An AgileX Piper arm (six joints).
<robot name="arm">
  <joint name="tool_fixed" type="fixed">
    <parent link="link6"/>
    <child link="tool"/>
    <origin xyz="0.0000 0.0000 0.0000" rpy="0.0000 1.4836 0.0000"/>
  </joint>
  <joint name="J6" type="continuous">
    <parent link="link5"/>
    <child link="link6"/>
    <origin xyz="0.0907 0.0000 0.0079" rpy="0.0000 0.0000 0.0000"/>
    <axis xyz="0.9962 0 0.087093"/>
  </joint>
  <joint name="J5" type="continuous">
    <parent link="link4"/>
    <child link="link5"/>
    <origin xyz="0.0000 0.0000 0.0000" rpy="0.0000 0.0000 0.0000"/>
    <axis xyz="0 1 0"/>
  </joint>
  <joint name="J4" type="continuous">
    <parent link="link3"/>
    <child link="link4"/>
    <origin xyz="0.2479 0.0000 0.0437" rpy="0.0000 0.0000 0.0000"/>
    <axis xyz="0.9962 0 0.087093"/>
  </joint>
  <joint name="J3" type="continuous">
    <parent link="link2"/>
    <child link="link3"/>
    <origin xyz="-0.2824 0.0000 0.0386" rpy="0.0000 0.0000 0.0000"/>
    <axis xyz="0 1 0"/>
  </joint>
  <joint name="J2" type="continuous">
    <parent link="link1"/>
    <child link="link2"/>
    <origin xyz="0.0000 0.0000 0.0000" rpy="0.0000 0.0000 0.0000"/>
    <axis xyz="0 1 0"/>
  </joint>
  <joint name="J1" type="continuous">
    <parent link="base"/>
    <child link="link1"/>
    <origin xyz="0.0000 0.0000 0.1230" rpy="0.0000 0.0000 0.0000"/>
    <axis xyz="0 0 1"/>
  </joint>
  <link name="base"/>
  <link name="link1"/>
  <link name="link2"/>
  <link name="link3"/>
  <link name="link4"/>
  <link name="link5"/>
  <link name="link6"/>
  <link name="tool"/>
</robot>
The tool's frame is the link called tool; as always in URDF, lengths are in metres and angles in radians. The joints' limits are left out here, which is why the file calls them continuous.
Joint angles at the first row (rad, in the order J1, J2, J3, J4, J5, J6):
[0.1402 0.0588 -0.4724 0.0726 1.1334 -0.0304]
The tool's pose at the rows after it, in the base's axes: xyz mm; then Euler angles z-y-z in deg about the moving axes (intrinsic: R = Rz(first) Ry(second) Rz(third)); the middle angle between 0 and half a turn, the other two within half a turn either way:
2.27 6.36 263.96 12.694 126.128 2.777
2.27 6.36 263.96 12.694 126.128 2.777
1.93 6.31 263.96 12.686 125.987 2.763
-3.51 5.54 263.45 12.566 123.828 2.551
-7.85 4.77 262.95 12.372 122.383 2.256
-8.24 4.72 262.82 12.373 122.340 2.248
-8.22 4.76 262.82 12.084 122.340 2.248
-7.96 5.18 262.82 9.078 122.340 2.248
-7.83 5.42 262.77 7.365 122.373 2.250
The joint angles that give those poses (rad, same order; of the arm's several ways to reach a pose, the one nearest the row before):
[0.1401 0.0588 -0.4719 0.0726 1.1334 -0.0304]
[0.1401 0.0588 -0.4719 0.0726 1.1334 -0.0304]
[0.1402 0.0563 -0.4718 0.0725 1.1334 -0.0303]
[0.1402 0.0163 -0.4701 0.0725 1.1339 -0.0303]
[0.1402 -0.0136 -0.4701 0.0705 1.1383 -0.0308]
[0.1402 -0.0158 -0.4701 0.0705 1.1398 -0.0308]
[0.1351 -0.0158 -0.4701 0.0705 1.1399 -0.0308]
[0.0827 -0.0159 -0.4701 0.0704 1.1399 -0.0308]
[0.0527 -0.0159 -0.4701 0.0704 1.1404 -0.0308]

